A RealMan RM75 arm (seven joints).
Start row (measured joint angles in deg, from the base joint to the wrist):
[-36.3 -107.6 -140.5 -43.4 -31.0 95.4 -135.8]
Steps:
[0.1 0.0 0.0 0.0 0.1 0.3 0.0]
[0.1 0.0 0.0 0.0 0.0 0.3 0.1]
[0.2 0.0 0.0 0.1 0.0 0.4 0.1]
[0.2 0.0 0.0 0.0 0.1 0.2 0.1]
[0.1 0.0 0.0 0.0 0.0 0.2 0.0]
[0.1 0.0 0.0 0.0 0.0 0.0 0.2]
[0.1 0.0 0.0 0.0 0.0 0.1 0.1]
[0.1 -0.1 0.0 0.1 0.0 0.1 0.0]
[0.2 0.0 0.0 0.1 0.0 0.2 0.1]
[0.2 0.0 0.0 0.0 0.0 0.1 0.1]
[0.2 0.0 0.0 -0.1 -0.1 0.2 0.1]
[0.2 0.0 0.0 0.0 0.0 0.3 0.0]
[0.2 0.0 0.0 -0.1 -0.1 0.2 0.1]
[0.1 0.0 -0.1 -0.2 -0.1 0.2 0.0]
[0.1 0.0 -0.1 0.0 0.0 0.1 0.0]
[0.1 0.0 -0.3 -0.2 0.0 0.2 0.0]
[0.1 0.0 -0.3 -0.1 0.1 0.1 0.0]
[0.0 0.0 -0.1 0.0 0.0 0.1 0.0]
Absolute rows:
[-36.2 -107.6 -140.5 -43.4 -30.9 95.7 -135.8]
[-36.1 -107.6 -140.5 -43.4 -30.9 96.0 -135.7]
[-35.9 -107.6 -140.5 -43.3 -30.9 96.4 -135.6]
[-35.7 -107.6 -140.5 -43.3 -30.8 96.6 -135.5]
[-35.6 -107.6 -140.5 -43.3 -30.8 96.8 -135.5]
[-35.5 -107.6 -140.5 -43.3 -30.8 96.8 -135.3]
[-35.4 -107.6 -140.5 -43.3 -30.8 96.9 -135.2]
[-35.3 -107.7 -140.5 -43.2 -30.8 97.0 -135.2]
[-35.1 -107.7 -140.5 -43.1 -30.8 97.2 -135.1]
[-34.9 -107.7 -140.5 -43.1 -30.8 97.3 -135.0]
[-34.7 -107.7 -140.5 -43.2 -30.9 97.5 -134.9]
[-34.5 -107.7 -140.5 -43.2 -30.9 97.8 -134.9]
[-34.3 -107.7 -140.5 -43.3 -31.0 98.0 -134.8]
[-34.2 -107.7 -140.6 -43.5 -31.1 98.2 -134.8]
[-34.1 -107.7 -140.7 -43.5 -31.1 98.3 -134.8]
[-34.0 -107.7 -141.0 -43.7 -31.1 98.5 -134.8]
[-33.9 -107.7 -141.3 -43.8 -31.0 98.6 -134.8]
[-33.9 -107.7 -141.4 -43.8 -31.0 98.7 -134.8]

